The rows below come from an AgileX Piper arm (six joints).
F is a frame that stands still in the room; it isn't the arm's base.
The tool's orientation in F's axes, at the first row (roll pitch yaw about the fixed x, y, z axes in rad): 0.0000, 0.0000, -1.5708
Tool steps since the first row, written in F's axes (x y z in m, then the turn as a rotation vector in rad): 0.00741, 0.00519, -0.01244, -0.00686, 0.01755, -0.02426; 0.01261, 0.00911, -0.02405, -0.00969, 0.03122, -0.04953; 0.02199, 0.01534, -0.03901, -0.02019, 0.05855, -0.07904; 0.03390, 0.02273, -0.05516, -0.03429, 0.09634, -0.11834; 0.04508, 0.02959, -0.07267, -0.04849, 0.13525, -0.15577; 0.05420, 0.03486, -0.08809, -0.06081, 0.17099, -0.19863; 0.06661, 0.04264, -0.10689, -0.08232, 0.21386, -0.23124; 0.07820, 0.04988, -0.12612, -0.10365, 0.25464, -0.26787; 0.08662, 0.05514, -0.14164, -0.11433, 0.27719, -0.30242; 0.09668, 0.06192, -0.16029, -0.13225, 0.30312, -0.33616
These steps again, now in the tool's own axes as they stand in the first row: -0.00519, 0.00741, -0.01244, -0.01755, -0.00686, -0.02426; -0.00911, 0.01261, -0.02405, -0.03122, -0.00969, -0.04953; -0.01534, 0.02199, -0.03901, -0.05855, -0.02019, -0.07904; -0.02273, 0.03390, -0.05516, -0.09634, -0.03429, -0.11834; -0.02959, 0.04508, -0.07267, -0.13525, -0.04849, -0.15577; -0.03486, 0.05420, -0.08809, -0.17099, -0.06081, -0.19863; -0.04264, 0.06661, -0.10689, -0.21386, -0.08232, -0.23124; -0.04988, 0.07820, -0.12612, -0.25464, -0.10365, -0.26787; -0.05514, 0.08662, -0.14164, -0.27719, -0.11433, -0.30242; -0.06192, 0.09668, -0.16029, -0.30312, -0.13225, -0.33616
